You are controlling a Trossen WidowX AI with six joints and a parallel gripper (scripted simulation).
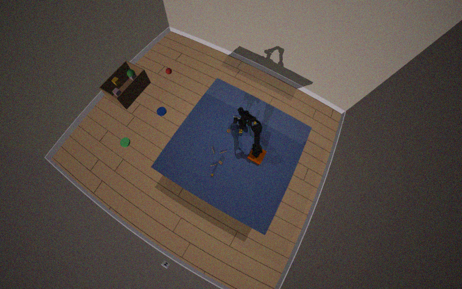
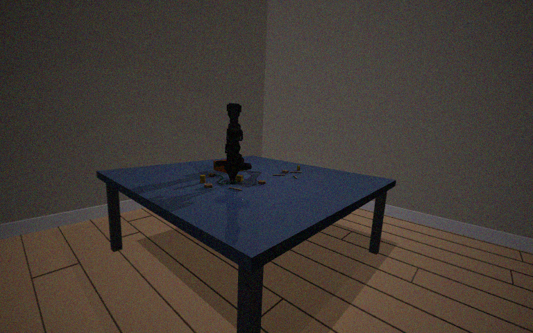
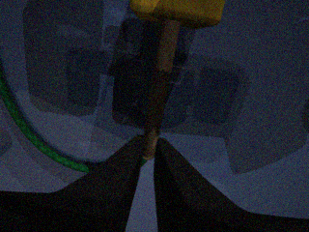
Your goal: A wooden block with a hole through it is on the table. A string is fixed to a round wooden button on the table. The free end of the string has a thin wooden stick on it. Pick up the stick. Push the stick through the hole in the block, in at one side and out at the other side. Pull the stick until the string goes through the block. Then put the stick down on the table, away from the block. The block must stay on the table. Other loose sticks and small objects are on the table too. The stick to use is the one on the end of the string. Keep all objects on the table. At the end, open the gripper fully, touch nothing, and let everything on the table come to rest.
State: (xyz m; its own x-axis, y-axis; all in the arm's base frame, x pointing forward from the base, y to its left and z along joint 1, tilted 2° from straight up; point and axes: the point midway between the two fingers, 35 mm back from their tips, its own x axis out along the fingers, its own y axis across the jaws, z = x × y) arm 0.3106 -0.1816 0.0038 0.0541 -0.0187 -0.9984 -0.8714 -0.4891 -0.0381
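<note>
The yellow wooden block lies 7 cm to the left of my gripper tip and 4 cm behind it. Round my gripper tip: thin wooden stick 1 cm to the left, 1 cm behind; yellow cylinder 12 cm to the right, 10 cm behind, 1 cm above.
</note>
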